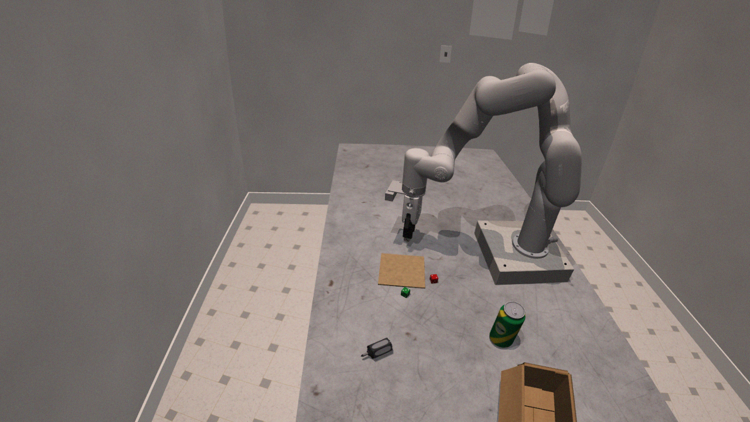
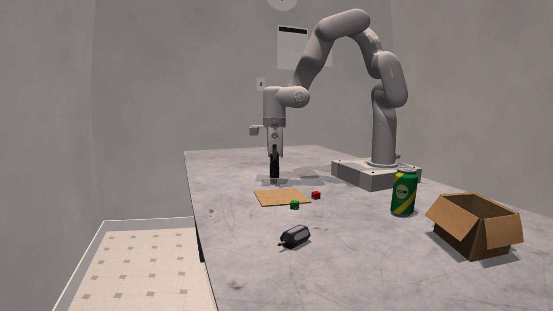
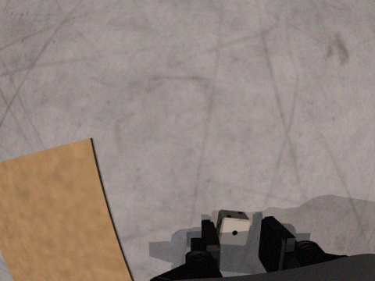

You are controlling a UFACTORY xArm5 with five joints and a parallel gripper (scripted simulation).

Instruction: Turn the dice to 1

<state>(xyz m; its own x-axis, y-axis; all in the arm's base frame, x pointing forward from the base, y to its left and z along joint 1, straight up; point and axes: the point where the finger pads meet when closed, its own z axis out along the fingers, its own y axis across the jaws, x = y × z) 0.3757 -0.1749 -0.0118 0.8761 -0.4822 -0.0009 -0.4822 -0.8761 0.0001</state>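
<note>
The white die is 40 mm below my hand. Also, from my hand: tan mat (60 mm ahead, 140 mm to the left, 40 mm below); green die (80 mm ahead, 240 mm to the left, 40 mm below); red die (20 mm behind, 210 mm to the left, 40 mm below).
</note>
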